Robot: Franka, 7 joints.
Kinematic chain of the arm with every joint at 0, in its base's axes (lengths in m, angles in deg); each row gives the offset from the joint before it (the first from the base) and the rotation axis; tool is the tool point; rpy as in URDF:
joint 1: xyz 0 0 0.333 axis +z
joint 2: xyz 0 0 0 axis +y
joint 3: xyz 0 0 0.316 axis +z
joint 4: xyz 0.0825 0 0 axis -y
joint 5: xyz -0.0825 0 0.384 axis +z
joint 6: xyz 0 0 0 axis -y
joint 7: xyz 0.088 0 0 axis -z
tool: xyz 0 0 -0.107 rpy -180 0 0
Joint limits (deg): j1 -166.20..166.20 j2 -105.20..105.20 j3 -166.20..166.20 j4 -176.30..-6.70 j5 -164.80..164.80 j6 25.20..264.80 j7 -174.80..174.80
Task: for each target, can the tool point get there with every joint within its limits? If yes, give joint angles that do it. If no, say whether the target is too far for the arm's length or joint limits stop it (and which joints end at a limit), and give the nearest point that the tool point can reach.
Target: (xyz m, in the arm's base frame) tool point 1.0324 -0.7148 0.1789
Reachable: no: too far | nearest point 0.7001 -0.4847 0.2285 | short by 0.407 m
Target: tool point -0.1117 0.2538 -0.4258
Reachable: no: joint limits stop it (at a limit: joint 2) | nearest point -0.1120 0.2544 -0.3607 | short by 0.065 m
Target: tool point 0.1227 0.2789 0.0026
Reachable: yes | joints 49.87 39.29 13.64 -146.99 -116.58 131.68 67.45
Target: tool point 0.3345 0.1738 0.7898
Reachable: yes | joints 112.24 -29.17 -41.24 -81.03 122.02 240.17 -7.36
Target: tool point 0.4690 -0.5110 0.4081
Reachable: yes | joints -104.41 79.64 81.86 -91.10 87.73 101.03 84.95
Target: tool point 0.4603 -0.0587 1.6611
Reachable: no: too far | nearest point 0.2807 -0.0358 1.1429 | short by 0.549 m
